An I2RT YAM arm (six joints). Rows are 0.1 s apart.
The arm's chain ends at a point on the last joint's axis. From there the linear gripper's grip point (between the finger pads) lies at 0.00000 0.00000 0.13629 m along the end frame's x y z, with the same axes.
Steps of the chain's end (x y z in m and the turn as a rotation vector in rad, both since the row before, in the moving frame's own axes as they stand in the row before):
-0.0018, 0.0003, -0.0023, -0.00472, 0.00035, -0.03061
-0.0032, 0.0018, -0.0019, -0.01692, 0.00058, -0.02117
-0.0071, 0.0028, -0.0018, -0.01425, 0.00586, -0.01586
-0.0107, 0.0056, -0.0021, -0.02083, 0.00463, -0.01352
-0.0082, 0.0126, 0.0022, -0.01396, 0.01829, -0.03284
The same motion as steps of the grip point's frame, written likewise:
-0.0017, 0.0009, -0.0023, -0.00472, 0.00035, -0.03061
-0.0031, 0.0041, -0.0019, -0.01692, 0.00058, -0.02117
-0.0063, 0.0047, -0.0018, -0.01425, 0.00586, -0.01586
-0.0100, 0.0084, -0.0021, -0.02083, 0.00463, -0.01352
-0.0057, 0.0145, 0.0022, -0.01396, 0.01829, -0.03284

